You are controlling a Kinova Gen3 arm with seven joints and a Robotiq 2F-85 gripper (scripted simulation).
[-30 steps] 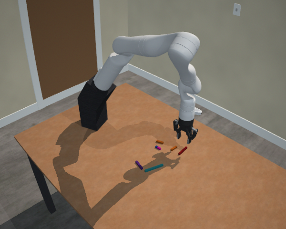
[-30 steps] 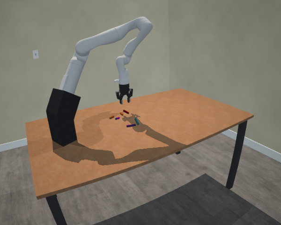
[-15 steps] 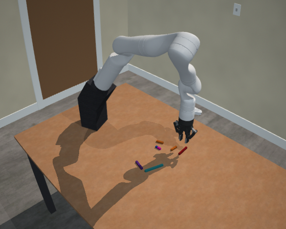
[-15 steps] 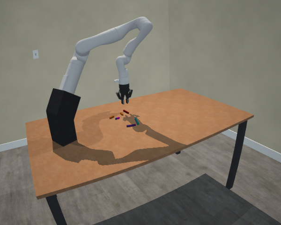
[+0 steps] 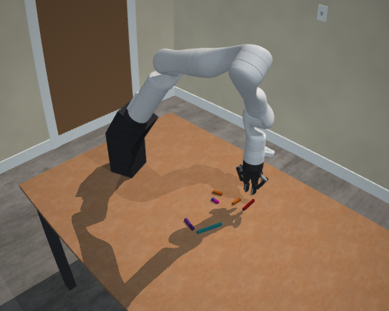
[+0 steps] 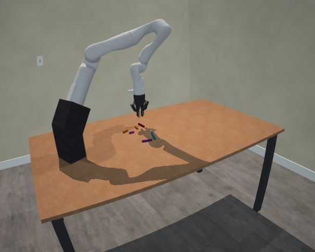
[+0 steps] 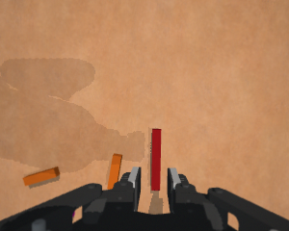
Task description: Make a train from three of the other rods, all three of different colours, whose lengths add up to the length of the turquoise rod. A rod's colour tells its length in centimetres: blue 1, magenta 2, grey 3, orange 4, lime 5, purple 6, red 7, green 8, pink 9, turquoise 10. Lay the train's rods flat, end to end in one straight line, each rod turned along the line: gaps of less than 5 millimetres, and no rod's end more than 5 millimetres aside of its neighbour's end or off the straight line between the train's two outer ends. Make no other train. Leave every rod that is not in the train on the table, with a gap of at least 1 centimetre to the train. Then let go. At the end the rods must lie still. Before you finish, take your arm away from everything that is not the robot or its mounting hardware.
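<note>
The red rod lies 80 mm below my hand. Also, from my hand: turquoise rod 200 mm to the right, 80 mm below, 40 mm behind; then magenta rod 110 mm behind, 80 mm below, 60 mm to the right; then blue rod 130 mm behind, 80 mm below, 60 mm to the right.
</note>
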